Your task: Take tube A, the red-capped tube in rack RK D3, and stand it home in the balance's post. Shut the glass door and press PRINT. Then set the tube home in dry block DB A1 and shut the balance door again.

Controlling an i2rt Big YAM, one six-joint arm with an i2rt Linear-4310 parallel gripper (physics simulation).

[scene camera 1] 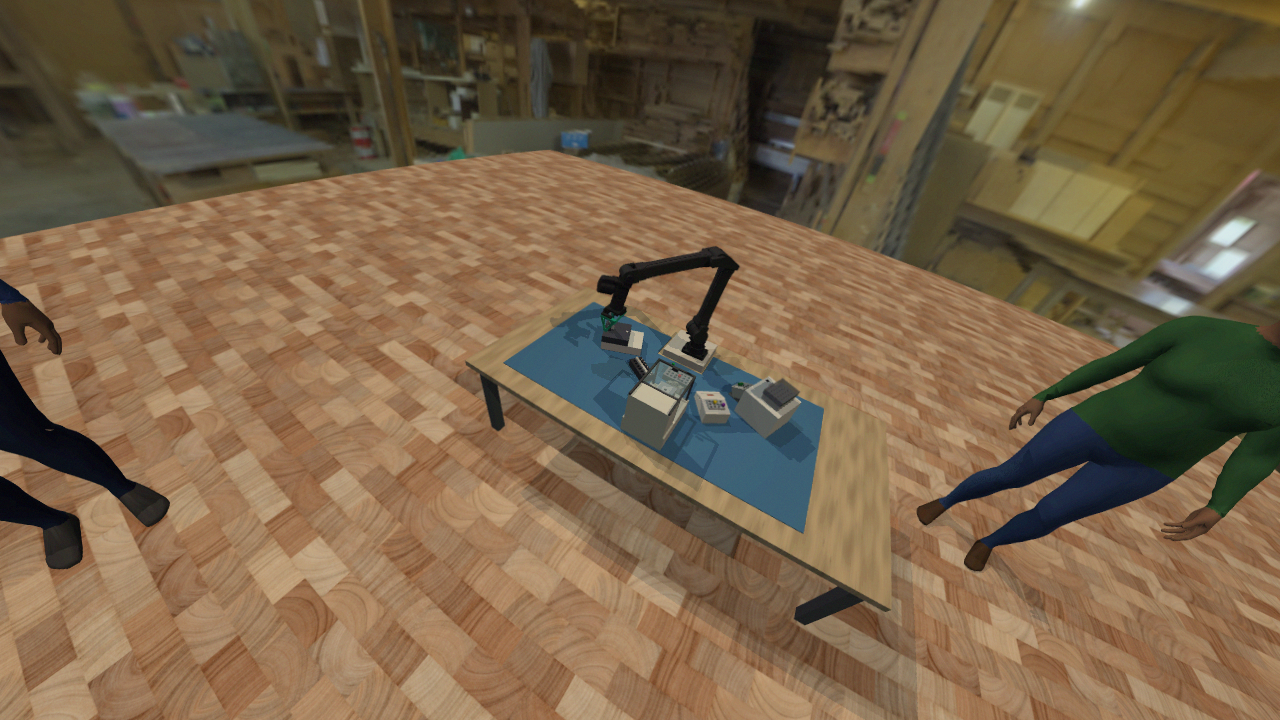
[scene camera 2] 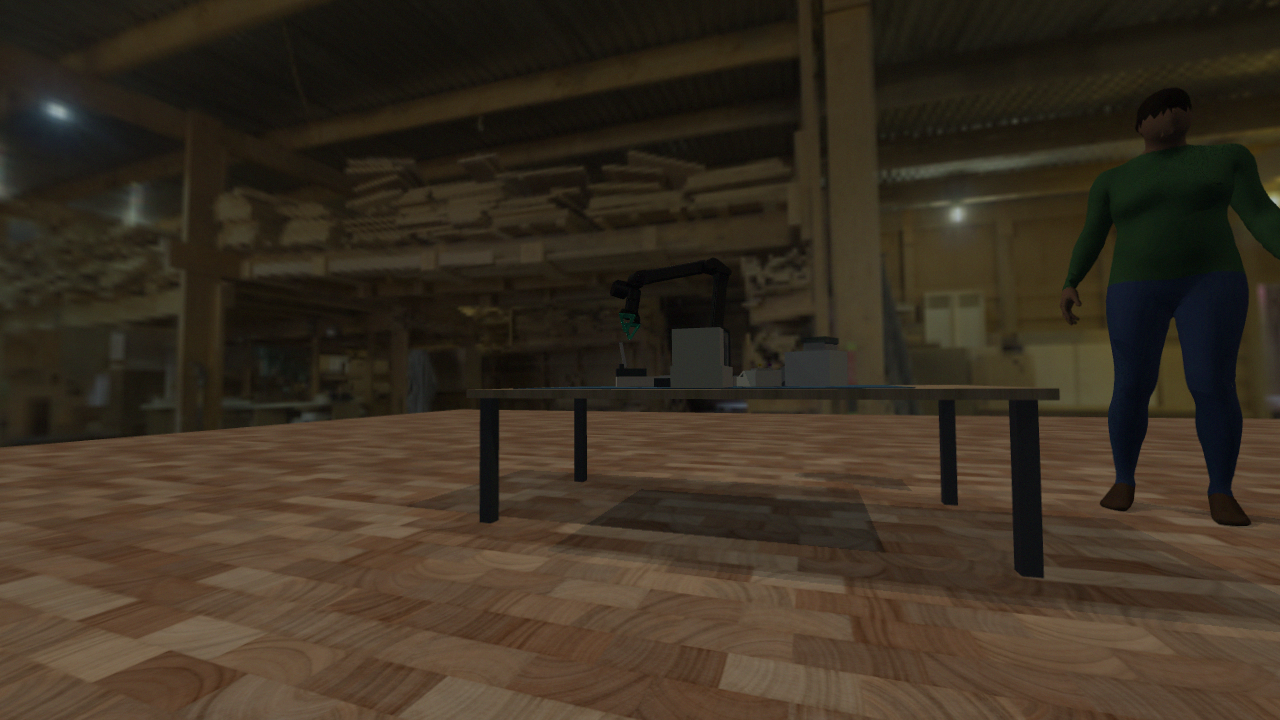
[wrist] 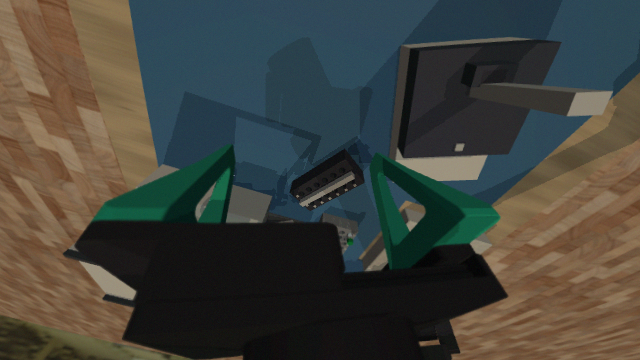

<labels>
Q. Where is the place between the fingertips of my gripper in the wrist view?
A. At 307,156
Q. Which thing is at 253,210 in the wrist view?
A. A balance.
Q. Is my gripper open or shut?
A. Open.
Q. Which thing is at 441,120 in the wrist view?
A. A grey block with rod.
</labels>
